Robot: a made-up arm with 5 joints.
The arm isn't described. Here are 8 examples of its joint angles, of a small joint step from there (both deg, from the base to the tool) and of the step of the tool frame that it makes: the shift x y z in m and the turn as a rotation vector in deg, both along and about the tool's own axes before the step.
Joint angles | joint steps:
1: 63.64 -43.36 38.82 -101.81 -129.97 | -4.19 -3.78 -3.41 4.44 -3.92
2: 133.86 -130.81 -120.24 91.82 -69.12 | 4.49 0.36 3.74 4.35 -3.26
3: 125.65 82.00 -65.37 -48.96 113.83 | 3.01 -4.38 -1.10 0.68 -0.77
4: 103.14 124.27 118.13 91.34 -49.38 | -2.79 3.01 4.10 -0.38 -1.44
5: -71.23 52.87 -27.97 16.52 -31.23 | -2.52 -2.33 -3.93 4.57 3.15
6: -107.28 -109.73 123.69 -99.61 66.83 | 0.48 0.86 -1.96 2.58 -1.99
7: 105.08 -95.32 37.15 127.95 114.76 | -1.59 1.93 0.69 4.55 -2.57
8: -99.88 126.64 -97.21 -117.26 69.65 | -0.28 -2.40 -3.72 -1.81 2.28
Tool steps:
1: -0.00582 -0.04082 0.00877 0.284 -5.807 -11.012
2: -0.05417 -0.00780 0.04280 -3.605 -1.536 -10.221
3: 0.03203 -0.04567 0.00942 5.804 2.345 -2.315
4: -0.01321 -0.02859 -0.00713 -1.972 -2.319 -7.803
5: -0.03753 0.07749 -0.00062 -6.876 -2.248 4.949
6: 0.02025 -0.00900 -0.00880 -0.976 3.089 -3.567
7: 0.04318 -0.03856 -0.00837 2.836 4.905 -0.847
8: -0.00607 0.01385 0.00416 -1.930 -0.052 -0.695
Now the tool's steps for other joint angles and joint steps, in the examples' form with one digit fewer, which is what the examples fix.
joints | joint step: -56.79 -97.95 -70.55 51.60 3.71 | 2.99 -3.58 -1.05 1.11 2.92
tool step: -0.0346 0.0672 -0.0029 -4.79 -1.28 1.84
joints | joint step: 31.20 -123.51 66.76 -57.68 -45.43 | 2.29 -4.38 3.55 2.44 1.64
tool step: -0.0108 0.0572 -0.0051 1.25 0.37 7.72
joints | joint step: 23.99 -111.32 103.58 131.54 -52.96 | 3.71 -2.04 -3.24 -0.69 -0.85
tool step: 0.0553 -0.0213 -0.0221 2.25 2.04 -1.62
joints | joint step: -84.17 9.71 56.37 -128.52 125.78 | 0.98 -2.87 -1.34 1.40 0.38
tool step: 0.0001 -0.0029 -0.0007 -1.10 -1.07 -1.29
